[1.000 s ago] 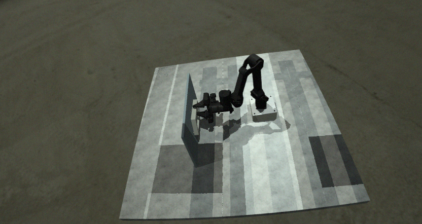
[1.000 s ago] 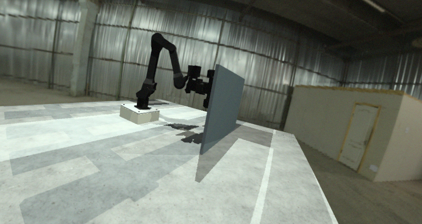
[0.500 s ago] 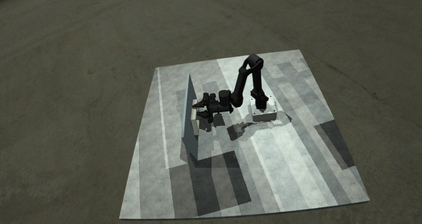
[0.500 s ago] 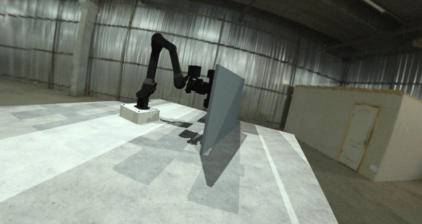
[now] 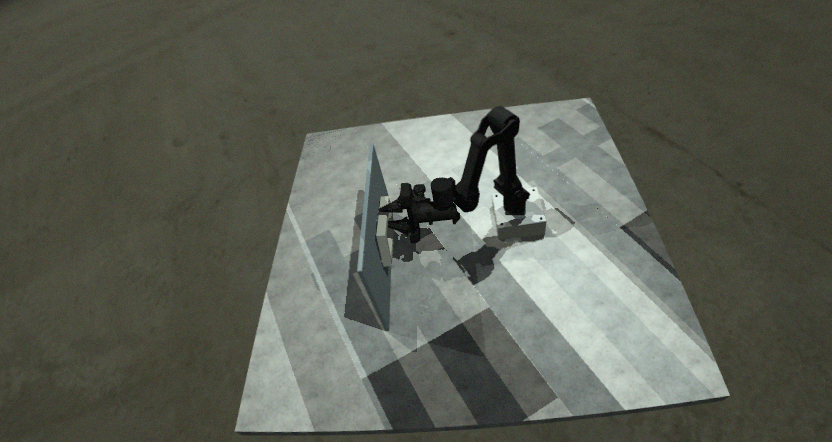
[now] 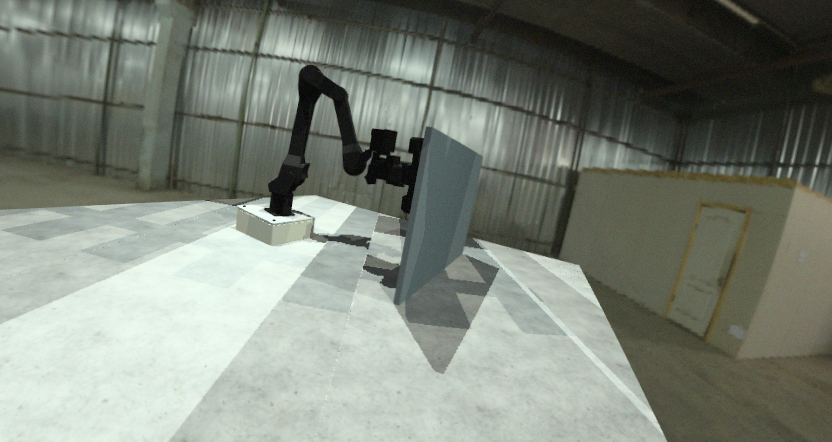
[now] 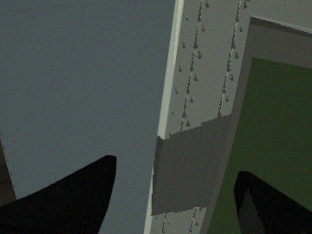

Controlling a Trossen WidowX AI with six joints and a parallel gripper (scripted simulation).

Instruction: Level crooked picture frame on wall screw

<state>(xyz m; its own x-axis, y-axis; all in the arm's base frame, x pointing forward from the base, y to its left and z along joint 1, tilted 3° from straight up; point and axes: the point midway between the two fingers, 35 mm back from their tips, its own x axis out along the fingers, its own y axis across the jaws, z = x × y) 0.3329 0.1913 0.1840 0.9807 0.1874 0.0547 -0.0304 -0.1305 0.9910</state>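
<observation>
My gripper tip is 5 cm above the picture frame and 1 cm to the right of it. Round my gripper tip: grey-blue wall panel (7 cm below, 1 cm to the left, 1 cm ahead).
</observation>
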